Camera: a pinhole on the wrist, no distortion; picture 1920 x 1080 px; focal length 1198.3 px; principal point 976.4 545.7 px. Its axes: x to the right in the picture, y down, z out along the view. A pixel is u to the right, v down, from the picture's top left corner.
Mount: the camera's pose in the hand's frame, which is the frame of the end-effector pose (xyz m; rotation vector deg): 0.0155 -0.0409 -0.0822 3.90 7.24 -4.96
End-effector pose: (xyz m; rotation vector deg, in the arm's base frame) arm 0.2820 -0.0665 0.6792 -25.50 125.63 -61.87
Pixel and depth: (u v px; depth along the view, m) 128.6 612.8 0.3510
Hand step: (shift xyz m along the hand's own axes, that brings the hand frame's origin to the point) -0.1850 -0.0267 0.2984
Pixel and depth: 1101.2 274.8 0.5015
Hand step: 0.1185 -0.1946 0.4004
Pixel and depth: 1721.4 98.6 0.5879
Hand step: 0.4291 -0.3319 0.4390
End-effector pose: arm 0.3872 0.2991 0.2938 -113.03 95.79 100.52
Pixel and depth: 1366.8 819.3 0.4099
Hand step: 0.2063 0.0112 0.3121
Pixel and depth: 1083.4 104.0 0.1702
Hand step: 0.0458 -0.1170 0.0804
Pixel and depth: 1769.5 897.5 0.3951
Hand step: 0.3330 0.0241 0.2824
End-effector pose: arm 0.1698 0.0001 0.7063 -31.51 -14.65 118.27
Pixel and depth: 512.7 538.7 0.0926
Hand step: -0.0086 -0.0453 0.0140
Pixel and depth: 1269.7 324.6 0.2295
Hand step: 0.0954 -0.1044 0.1351
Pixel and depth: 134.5 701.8 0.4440
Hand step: -0.2330 0.0096 0.4010
